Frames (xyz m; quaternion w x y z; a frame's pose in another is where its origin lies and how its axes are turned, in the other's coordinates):
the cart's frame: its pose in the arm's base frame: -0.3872 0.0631 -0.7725 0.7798 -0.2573 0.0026 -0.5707
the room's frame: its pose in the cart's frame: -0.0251 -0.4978 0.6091 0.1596 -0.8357 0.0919 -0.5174
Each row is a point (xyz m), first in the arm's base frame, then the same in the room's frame.
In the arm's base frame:
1: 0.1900 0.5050 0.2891
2: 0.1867 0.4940 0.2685
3: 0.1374 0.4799 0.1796
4: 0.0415 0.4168 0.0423
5: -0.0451 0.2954 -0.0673
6: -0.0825 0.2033 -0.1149
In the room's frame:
1: 0.3980 -0.8683 -0.0316
2: 0.3788 -0.8627 -0.0191
3: 0.2873 -0.8176 -0.0078
4: 0.1492 -0.7149 0.0411
5: 0.0473 -0.5982 0.1423
6: 0.0084 -0.5337 0.2228

